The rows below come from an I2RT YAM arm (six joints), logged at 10 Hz.
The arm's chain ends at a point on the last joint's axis. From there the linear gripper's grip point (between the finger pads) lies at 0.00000 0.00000 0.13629 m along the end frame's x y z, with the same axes.
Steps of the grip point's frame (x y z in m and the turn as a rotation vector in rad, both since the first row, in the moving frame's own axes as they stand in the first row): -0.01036, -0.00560, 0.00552, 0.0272, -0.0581, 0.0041; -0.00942, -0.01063, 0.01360, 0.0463, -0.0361, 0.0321; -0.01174, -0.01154, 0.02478, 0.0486, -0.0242, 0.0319; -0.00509, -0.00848, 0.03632, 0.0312, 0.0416, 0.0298; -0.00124, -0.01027, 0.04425, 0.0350, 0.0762, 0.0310; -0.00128, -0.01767, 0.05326, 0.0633, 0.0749, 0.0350; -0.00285, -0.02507, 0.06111, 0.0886, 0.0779, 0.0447; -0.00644, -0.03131, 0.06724, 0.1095, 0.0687, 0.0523
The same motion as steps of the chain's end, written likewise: -0.00245, -0.00188, 0.00580, 0.0272, -0.0581, 0.0041; -0.00460, -0.00425, 0.01383, 0.0463, -0.0361, 0.0321; -0.00855, -0.00487, 0.02498, 0.0486, -0.0242, 0.0319; -0.01082, -0.00431, 0.03650, 0.0312, 0.0416, 0.0298; -0.01169, -0.00567, 0.04473, 0.0350, 0.0762, 0.0310; -0.01162, -0.00924, 0.05391, 0.0633, 0.0749, 0.0350; -0.01371, -0.01326, 0.06206, 0.0886, 0.0779, 0.0447; -0.01616, -0.01668, 0.06838, 0.1095, 0.0687, 0.0523
